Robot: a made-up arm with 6 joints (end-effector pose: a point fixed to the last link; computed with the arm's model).
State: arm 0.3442 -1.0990 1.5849 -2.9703 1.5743 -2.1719
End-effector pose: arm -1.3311 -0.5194 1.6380 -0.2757 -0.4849 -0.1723 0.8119
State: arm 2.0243 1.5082 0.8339 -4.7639 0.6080 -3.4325
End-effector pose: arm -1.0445 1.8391 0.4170 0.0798 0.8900 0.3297 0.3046
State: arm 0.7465 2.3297 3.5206 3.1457 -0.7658 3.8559
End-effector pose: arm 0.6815 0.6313 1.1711 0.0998 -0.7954 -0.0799 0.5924
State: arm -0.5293 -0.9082 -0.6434 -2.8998 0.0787 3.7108
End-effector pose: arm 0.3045 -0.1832 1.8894 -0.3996 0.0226 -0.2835 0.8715
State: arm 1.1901 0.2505 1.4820 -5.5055 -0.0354 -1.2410
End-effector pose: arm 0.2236 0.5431 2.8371 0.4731 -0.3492 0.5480 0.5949
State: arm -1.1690 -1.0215 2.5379 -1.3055 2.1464 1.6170
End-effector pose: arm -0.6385 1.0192 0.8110 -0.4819 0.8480 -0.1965 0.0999
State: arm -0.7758 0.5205 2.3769 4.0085 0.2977 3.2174
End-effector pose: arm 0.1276 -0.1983 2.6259 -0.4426 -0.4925 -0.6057 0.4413
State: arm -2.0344 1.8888 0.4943 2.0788 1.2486 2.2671
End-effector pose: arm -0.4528 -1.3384 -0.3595 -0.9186 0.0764 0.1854 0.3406
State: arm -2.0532 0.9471 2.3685 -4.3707 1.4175 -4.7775
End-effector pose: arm -0.2673 -0.9791 2.2550 0.6944 -0.3462 -0.2213 0.5908
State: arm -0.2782 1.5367 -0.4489 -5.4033 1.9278 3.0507
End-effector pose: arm 1.2168 -0.1722 0.0307 -0.9420 -0.2649 0.0157 0.2054
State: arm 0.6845 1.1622 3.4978 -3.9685 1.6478 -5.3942
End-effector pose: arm 0.2904 0.4582 1.7424 0.6002 0.4243 0.5853 0.3424
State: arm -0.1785 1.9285 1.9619 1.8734 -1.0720 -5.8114
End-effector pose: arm 1.9743 -0.5551 0.7645 -0.7495 0.4533 -0.3714 0.3080
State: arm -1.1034 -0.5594 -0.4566 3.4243 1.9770 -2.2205
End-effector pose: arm 0.1141 -0.3589 1.7411 0.1266 0.8247 -0.0493 0.5490
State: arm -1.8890 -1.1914 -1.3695 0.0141 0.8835 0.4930
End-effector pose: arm -0.0829 -0.2597 1.3986 -0.4098 -0.0066 -0.7835 0.4671
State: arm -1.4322 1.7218 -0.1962 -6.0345 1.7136 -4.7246
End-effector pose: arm 0.2393 -1.3039 -0.2247 -0.5154 0.4319 -0.3566 0.6486
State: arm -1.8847 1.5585 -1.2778 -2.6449 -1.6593 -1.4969
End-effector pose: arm -0.0670 -0.5655 0.1836 -0.1031 0.5259 -0.2267 0.8133
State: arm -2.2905 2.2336 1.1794 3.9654 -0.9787 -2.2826
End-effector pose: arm -1.0428 -1.4053 -0.4575 -0.3370 0.4763 -0.5447 0.6025
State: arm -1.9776 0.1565 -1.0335 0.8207 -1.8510 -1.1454
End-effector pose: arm -0.4193 -0.5583 1.1265 -0.4238 -0.6286 0.5358 0.3718
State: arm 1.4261 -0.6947 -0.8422 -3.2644 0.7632 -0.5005
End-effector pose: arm 0.0562 0.5225 1.4884 0.7053 0.4901 -0.5074 0.0704
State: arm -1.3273 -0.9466 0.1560 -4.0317 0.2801 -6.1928
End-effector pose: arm -0.0268 0.3158 2.3999 -0.8217 0.3152 -0.4748 0.0019
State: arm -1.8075 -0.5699 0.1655 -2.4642 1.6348 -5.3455
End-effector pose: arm -0.1927 -0.1762 2.2134 -0.3636 0.6062 0.7015 0.0902
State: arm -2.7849 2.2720 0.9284 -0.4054 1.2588 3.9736
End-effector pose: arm -1.4924 -0.4626 -0.6058 -0.0045 0.9308 0.3616 0.0531
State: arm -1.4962 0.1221 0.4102 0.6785 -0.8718 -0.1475
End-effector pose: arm -0.0216 -1.2169 2.1501 0.0202 0.3321 -0.7746 0.5379
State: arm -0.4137 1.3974 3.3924 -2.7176 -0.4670 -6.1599
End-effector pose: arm 0.4484 -0.1496 1.7861 0.2676 -0.2626 0.8563 0.3552
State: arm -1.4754 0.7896 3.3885 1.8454 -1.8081 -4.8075
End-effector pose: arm -0.2073 -0.1266 1.6706 0.1560 0.2102 -0.9583 0.1146
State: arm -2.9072 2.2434 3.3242 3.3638 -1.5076 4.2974
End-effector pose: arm -0.9326 -0.2755 1.1237 0.8360 -0.1422 0.2257 0.4795
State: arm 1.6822 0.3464 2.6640 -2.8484 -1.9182 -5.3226
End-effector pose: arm -0.0316 -0.2885 2.0024 0.0382 0.6669 -0.4080 0.6224
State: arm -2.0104 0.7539 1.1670 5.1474 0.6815 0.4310
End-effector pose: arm -0.8329 -1.4576 2.1925 -0.1523 -0.5311 -0.7779 0.2994
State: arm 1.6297 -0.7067 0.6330 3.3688 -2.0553 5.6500
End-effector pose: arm -0.0048 -0.7086 2.3530 0.3099 -0.1736 -0.7359 0.5765
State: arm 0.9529 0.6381 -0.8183 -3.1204 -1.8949 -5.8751
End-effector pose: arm 0.7500 1.0633 0.9294 0.8650 0.4084 0.2814 0.0761
